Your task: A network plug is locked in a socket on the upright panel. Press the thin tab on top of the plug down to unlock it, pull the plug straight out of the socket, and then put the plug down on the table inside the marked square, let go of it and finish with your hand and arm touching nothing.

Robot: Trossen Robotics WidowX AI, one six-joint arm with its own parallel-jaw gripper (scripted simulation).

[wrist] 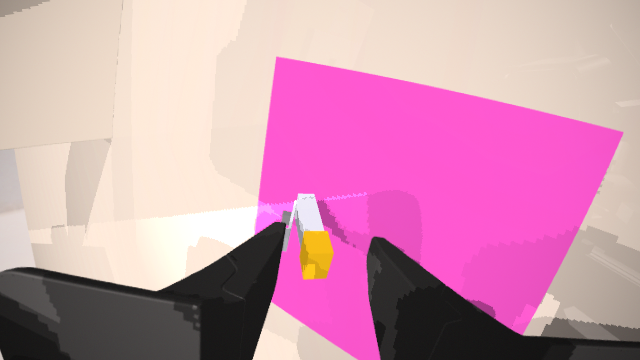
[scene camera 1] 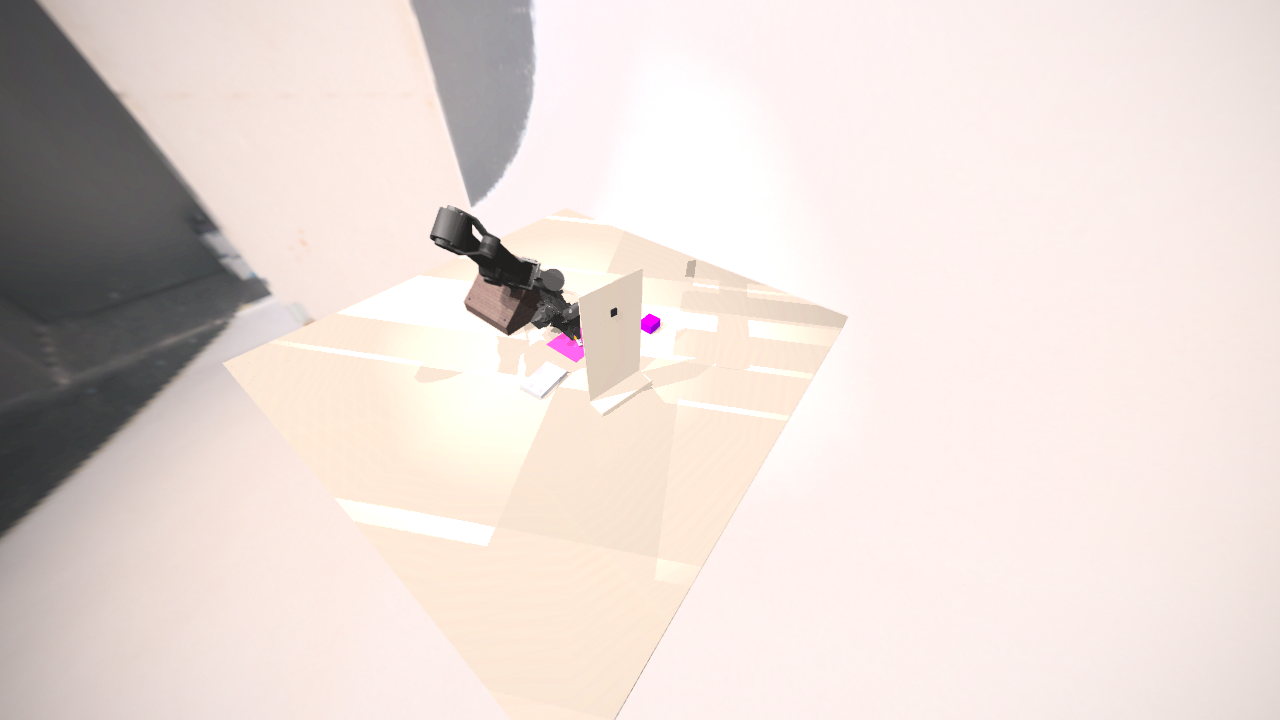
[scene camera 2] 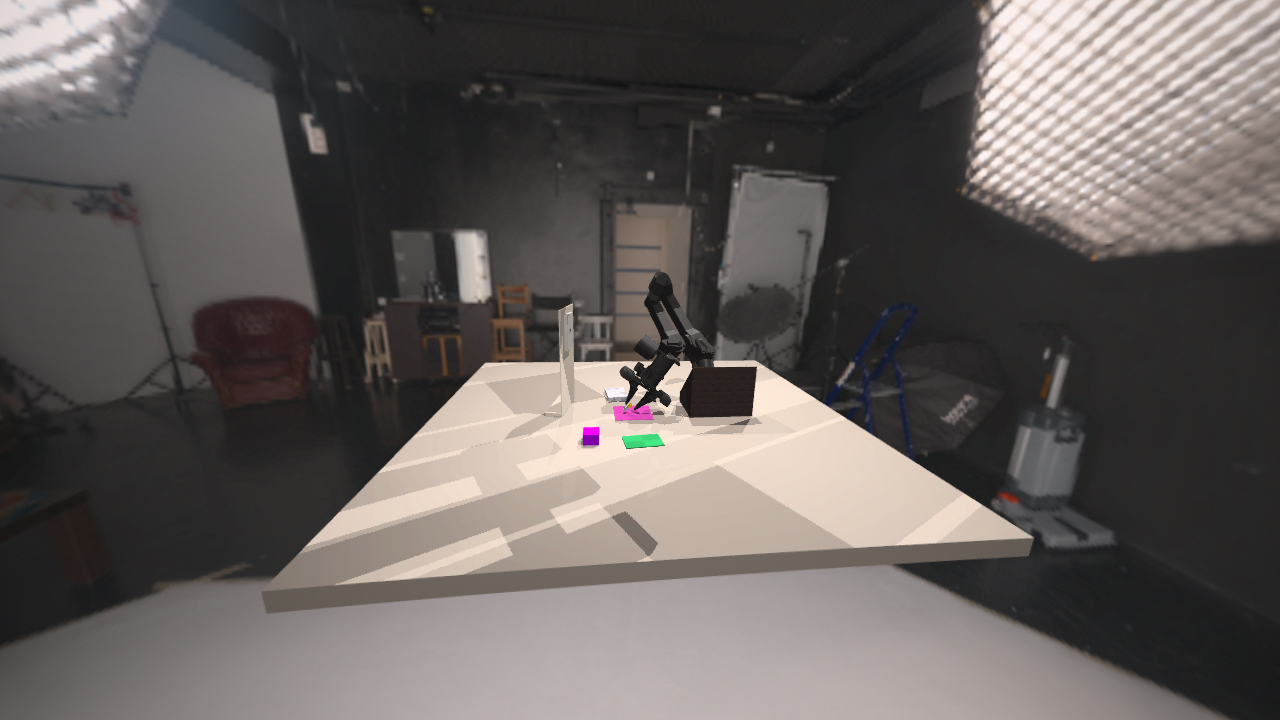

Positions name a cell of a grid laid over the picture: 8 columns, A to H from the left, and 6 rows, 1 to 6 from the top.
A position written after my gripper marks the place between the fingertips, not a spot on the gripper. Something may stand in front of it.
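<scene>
I see an upright panel (scene camera 1: D3), which is visible in the wrist view (wrist: A2) and in scene camera 2 (scene camera 2: D3) too. There is a magenta marked square (wrist: G4), and a network plug (wrist: D5) as well. As for my gripper (scene camera 1: D3), I also find it in scene camera 2 (scene camera 2: D4) and in the wrist view (wrist: E5).
</scene>
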